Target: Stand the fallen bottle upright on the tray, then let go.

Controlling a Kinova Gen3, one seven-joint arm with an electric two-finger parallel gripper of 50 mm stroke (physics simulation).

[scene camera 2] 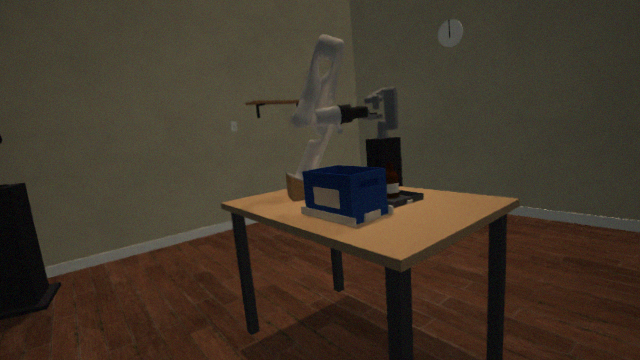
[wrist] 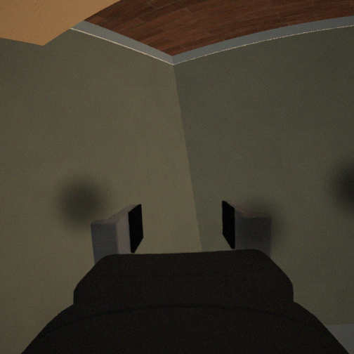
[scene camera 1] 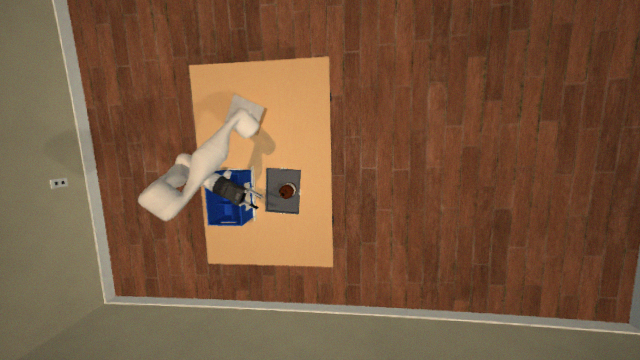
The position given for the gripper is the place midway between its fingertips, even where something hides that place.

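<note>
The gripper [scene camera 1: 259,203] is visible, and the wrist view shows the gripper [wrist: 181,219] too.
</note>
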